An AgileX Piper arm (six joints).
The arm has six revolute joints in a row. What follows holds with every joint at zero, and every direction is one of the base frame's.
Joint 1 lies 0.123 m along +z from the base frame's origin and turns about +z.
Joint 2 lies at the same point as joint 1 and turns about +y.
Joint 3 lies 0.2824 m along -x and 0.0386 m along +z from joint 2 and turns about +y.
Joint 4 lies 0.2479 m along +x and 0.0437 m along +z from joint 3 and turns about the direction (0.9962, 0, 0.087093).
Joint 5 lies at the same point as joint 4 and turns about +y.
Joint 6 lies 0.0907 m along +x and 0.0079 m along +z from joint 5 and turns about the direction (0.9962, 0, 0.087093).
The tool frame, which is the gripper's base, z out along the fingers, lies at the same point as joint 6; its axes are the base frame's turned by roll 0, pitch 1.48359 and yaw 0 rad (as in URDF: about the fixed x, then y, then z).
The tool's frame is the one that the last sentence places.
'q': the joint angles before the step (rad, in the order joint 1, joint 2, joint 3, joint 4, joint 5, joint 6). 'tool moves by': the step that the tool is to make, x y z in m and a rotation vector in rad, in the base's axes. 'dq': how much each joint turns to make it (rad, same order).
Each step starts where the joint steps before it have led.
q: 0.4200 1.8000 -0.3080 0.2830 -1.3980 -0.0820
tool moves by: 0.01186 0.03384 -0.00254 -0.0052 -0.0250 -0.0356
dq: 0.1520 0.0680 -0.1090 0.1910 0.0010 -0.0560
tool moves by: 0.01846 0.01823 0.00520 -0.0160 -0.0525 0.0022
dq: 0.0230 0.0380 -0.1040 0.0200 0.0060 -0.0560
